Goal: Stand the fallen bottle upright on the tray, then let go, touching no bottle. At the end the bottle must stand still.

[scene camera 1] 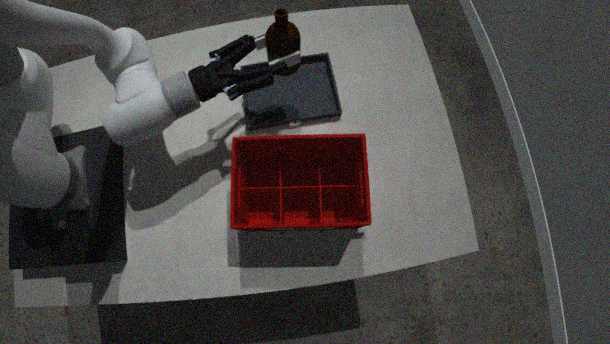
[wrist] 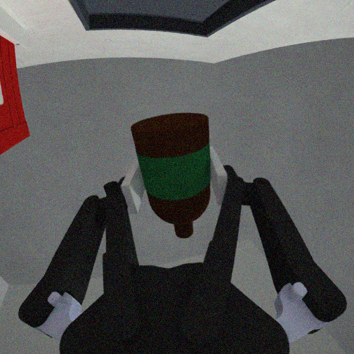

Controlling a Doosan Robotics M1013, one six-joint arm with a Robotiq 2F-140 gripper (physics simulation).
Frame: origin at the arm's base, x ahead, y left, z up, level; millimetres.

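Seen in the pictures: gripper, fingertip midpoint: (scene camera 1: pixel 291 44); arm's base, origin of the base link: (scene camera 1: pixel 62 183).
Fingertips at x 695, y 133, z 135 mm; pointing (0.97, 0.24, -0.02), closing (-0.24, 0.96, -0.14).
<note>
Pixels of each thing's top centre, then the offset from my fingertips to it. "spot": a spot on its surface instead. Level surfaces: height alone.
- brown bottle, middle of its top: (scene camera 1: pixel 280 16) dz +102, dx -19, dy -2 mm
- dark tray, surface spot: (scene camera 1: pixel 310 95) spot: dz -200, dx +36, dy -37 mm
- red crate, middle of its top: (scene camera 1: pixel 299 179) dz -30, dx -50, dy -292 mm
- pale table top, its level: dz -205 mm
The brown bottle (scene camera 1: pixel 283 40) (wrist: pixel 172 175) with a green label is held in the air, close to upright, neck up and base down. In the scene view it overlaps the back edge of the dark tray (scene camera 1: pixel 310 95) (wrist: pixel 150 24); its base is clear of the tray floor. My gripper (scene camera 1: pixel 276 51) (wrist: pixel 175 162) is shut on the bottle, with a light pad on each side of its labelled part. In the scene view a finger pad hides the label. In the wrist view the tray's rim shows beyond the bottle's base. A dark shadow falls on the tray's front left part.
A red crate (scene camera 1: pixel 300 137) (wrist: pixel 12 131) with compartments stands in front of the tray on the pale table top (scene camera 1: pixel 410 150). The arm (scene camera 1: pixel 140 110) reaches in from the left, above its dark base block (scene camera 1: pixel 107 200). The table's back edge lies behind the bottle.
</note>
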